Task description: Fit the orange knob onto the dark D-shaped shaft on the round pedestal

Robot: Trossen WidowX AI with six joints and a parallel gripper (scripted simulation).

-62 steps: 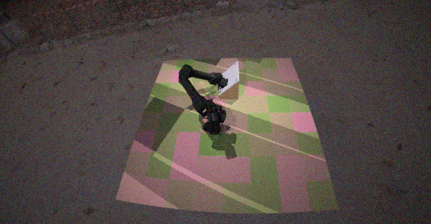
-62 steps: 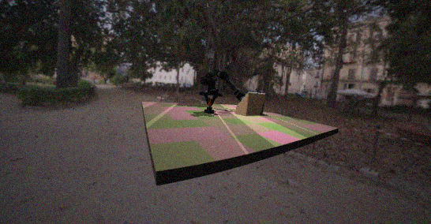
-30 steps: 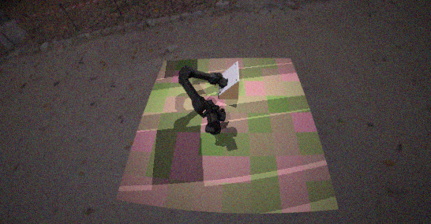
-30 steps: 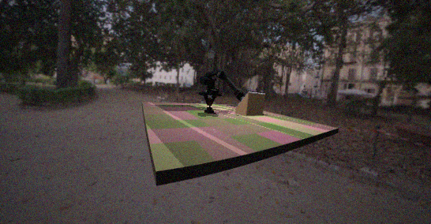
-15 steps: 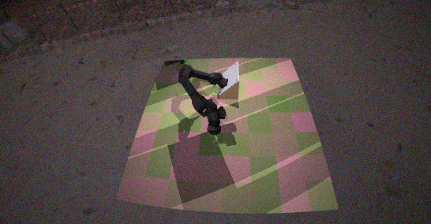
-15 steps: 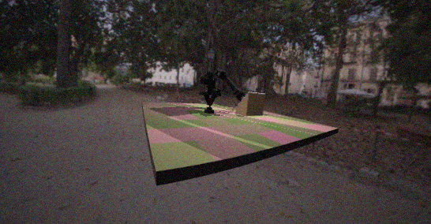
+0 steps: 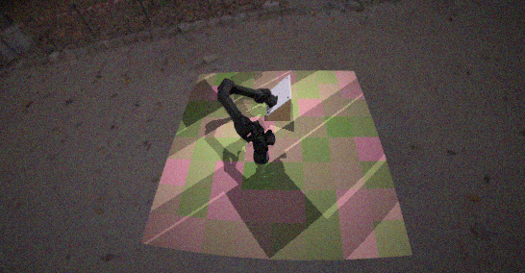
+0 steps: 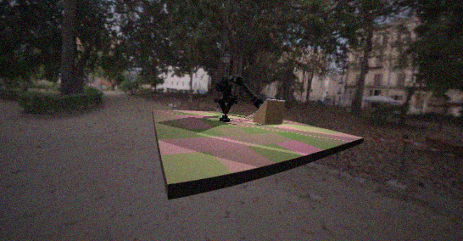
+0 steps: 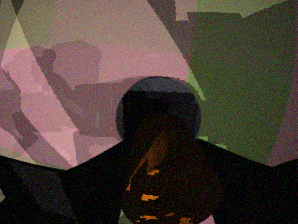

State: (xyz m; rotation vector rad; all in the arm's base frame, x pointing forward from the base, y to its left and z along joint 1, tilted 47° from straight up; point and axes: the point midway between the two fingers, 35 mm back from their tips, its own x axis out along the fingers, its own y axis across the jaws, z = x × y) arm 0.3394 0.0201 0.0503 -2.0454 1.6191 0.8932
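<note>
Right now the round dark pedestal is 4 cm below my gripper tip. The rest, counted from my gripper tip: orange knob: 2 cm above.
</note>
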